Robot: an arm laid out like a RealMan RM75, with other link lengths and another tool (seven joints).
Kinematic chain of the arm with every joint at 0, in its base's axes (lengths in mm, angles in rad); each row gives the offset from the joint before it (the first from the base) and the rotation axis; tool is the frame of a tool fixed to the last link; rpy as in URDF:
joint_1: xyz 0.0 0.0 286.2 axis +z
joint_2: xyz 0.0 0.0 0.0 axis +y
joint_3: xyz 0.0 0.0 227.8 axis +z
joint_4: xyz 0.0 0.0 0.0 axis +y
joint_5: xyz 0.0 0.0 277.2 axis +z
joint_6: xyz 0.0 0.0 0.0 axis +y
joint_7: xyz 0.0 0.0 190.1 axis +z
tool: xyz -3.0 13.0 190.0 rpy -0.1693 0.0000 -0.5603
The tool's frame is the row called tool.
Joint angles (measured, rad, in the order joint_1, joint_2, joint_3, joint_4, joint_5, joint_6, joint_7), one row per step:
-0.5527 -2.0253 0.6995 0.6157 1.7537 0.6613 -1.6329
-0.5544 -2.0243 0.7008 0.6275 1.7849 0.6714 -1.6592
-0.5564 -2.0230 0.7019 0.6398 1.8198 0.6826 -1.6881
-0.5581 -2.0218 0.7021 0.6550 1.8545 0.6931 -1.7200
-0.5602 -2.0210 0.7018 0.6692 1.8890 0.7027 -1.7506
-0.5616 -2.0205 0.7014 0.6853 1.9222 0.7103 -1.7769
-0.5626 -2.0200 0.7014 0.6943 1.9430 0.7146 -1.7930
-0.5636 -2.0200 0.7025 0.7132 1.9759 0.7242 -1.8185
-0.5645 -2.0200 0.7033 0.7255 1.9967 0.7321 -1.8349
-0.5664 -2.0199 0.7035 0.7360 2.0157 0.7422 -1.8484
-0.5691 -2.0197 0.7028 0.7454 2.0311 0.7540 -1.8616
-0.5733 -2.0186 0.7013 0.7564 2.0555 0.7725 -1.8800
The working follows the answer.
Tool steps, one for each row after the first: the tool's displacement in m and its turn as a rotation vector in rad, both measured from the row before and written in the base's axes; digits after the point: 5 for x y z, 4 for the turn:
0.00268 -0.00042 -0.00151 -0.0139 0.0048 -0.0037
0.00232 -0.00075 -0.00181 -0.0158 0.0057 -0.0027
0.00217 -0.00027 0.00003 -0.0123 0.0044 -0.0009
0.00158 -0.00041 -0.00022 -0.0121 0.0050 0.0005
0.00094 -0.00008 0.00126 -0.0092 0.0095 0.0002
0.00013 -0.00021 0.00052 -0.0061 0.0063 0.0010
0.00178 -0.00008 0.00144 -0.0098 0.0112 -0.0018
0.00167 -0.00015 0.00060 -0.0073 0.0065 -0.0019
0.00247 -0.00030 -0.00030 -0.0091 0.0056 -0.0039
0.00354 -0.00011 -0.00044 -0.0086 0.0014 -0.0047
0.00401 -0.00106 -0.00176 -0.0156 0.0032 -0.0053

Tool pose at each row, in the base's axes (x y z in m, rotation vector in rad; rounded; the steps above come from the unrounded poses):
-0.38113 0.67019 0.03184 -1.5533 -1.4915 -0.9938
-0.37845 0.66977 0.03033 -1.5677 -1.4957 -0.9831
-0.37613 0.66902 0.02852 -1.5828 -1.5012 -0.9698
-0.37396 0.66875 0.02855 -1.5934 -1.5063 -0.9587
-0.37237 0.66833 0.02833 -1.6027 -1.5117 -0.9464
-0.37143 0.66825 0.02959 -1.6113 -1.5118 -0.9318
-0.37130 0.66804 0.03010 -1.6163 -1.5124 -0.9215
-0.36952 0.66796 0.03154 -1.6274 -1.5103 -0.9059
-0.36785 0.66781 0.03215 -1.6357 -1.5095 -0.8963
-0.36538 0.66751 0.03184 -1.6469 -1.5091 -0.8875
-0.36184 0.66740 0.03140 -1.6575 -1.5106 -0.8834
-0.35783 0.66634 0.02964 -1.6741 -1.5152 -0.8734

